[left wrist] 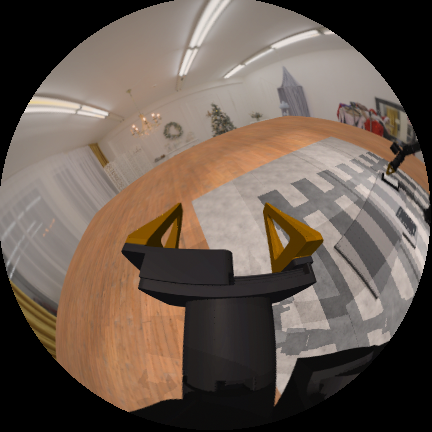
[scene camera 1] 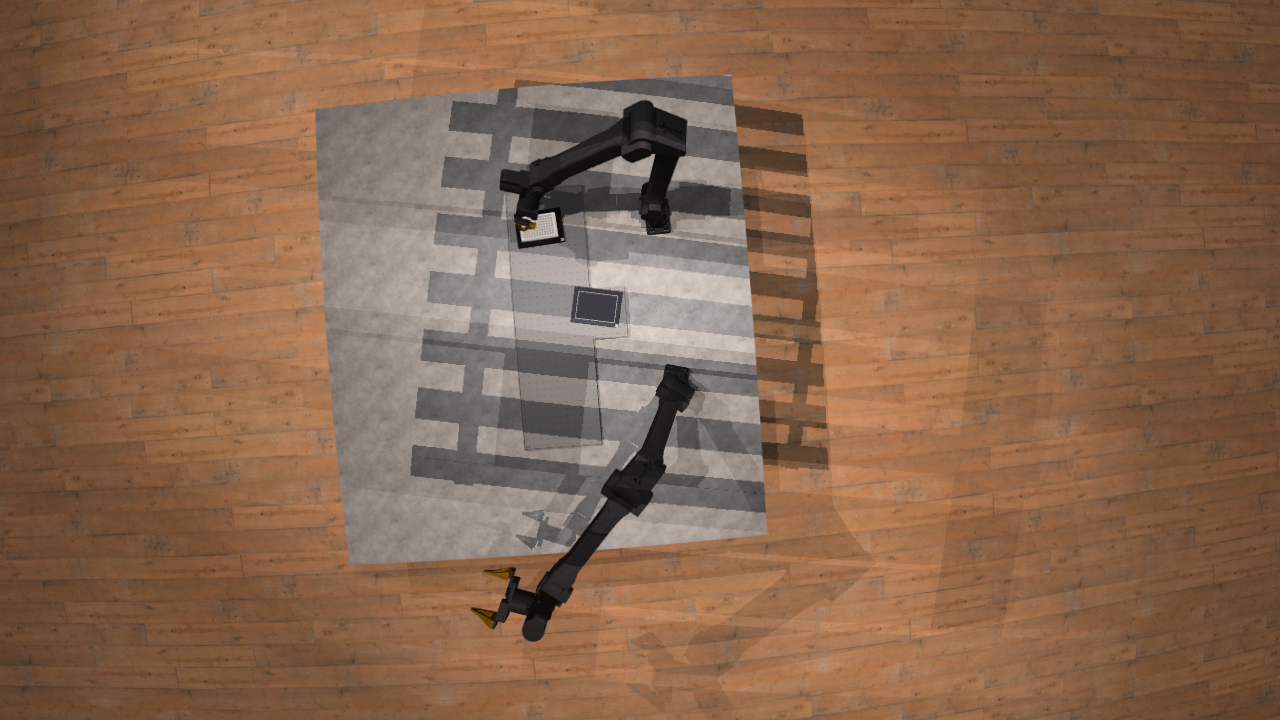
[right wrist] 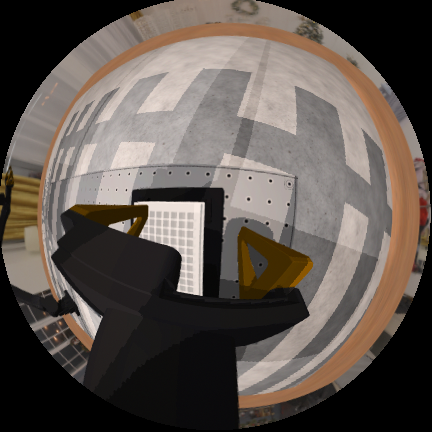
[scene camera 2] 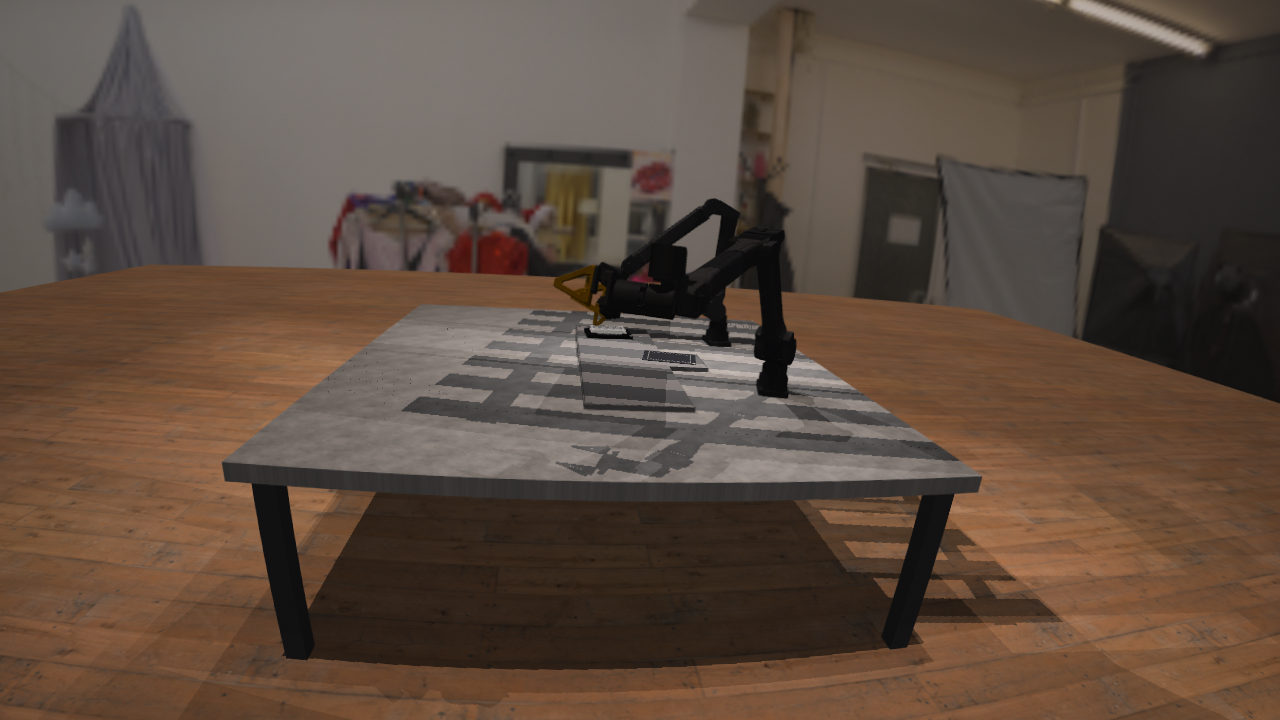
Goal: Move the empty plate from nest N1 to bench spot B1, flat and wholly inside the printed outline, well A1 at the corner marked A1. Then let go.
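Places are measured from the left arm's base along level axes (x ahead, y left, z up), in millimetres.
Pixels of known places: left gripper, fingertip midpoint: (left wrist: pixel 223 206) (scene camera 1: pixel 477 589) (scene camera 2: pixel 563 288); right gripper, fingertip midpoint: (left wrist: pixel 386 173) (scene camera 1: pixel 523 218) (right wrist: pixel 192 221) (scene camera 2: pixel 594 325); left arm's base at its link origin: (scene camera 1: pixel 674 382) (right wrist: pixel 72 302) (scene camera 2: pixel 771 390); right arm's base at its link origin: (scene camera 1: pixel 657 217) (scene camera 2: pixel 716 343).
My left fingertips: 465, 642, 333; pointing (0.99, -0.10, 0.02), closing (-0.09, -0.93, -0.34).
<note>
For each thing: its top centre in the pictures, then the offset to it from my left fingertips, as dx, dy, dz. "spot": a spot on its surface instead. Level surfaces: height alone.
- white empty plate at its top centre: (right wrist: pixel 162 259) (scene camera 2: pixel 608 328) (scene camera 1: pixel 537 226) (left wrist: pixel 390 178) +104, -1088, -294
- black nest N1 at its top centre: (right wrist: pixel 166 258) (scene camera 2: pixel 608 330) (scene camera 1: pixel 538 226) (left wrist: pixel 390 179) +103, -1089, -303
- dark pad at a spot on its surface: (scene camera 2: pixel 669 357) (scene camera 1: pixel 596 308) spot: -146, -846, -319
- thin perforated board at its surface level: dz -320
- grey table at its surface level: dz -333
The white empty plate (scene camera 1: pixel 544 229) (scene camera 2: pixel 609 331) (right wrist: pixel 175 230) lies flat in the black nest N1 (scene camera 1: pixel 540 244) (right wrist: pixel 214 240). My right gripper (scene camera 1: pixel 526 222) (right wrist: pixel 192 221) is open just above it. In the right wrist view one finger overlaps the plate's left side and the other shows beyond the nest's right edge; the near part of the plate is hidden by the gripper. Bench spot B1, a dark pad (scene camera 1: pixel 597 306) (scene camera 2: pixel 669 357) with a pale printed outline, has a small light mark at its lower right in scene camera 1. My left gripper (scene camera 1: pixel 481 591) (left wrist: pixel 223 206) is open and empty, past the table's edge.
A thin perforated board (scene camera 1: pixel 547 295) (right wrist: pixel 270 201) lies under the nest on the grey table (scene camera 1: pixel 375 358) (scene camera 2: pixel 358 429). The left arm (scene camera 1: pixel 633 479) reaches from beside the board to past the table's lower edge in scene camera 1. The right arm's base (scene camera 1: pixel 657 223) stands right of the nest.
</note>
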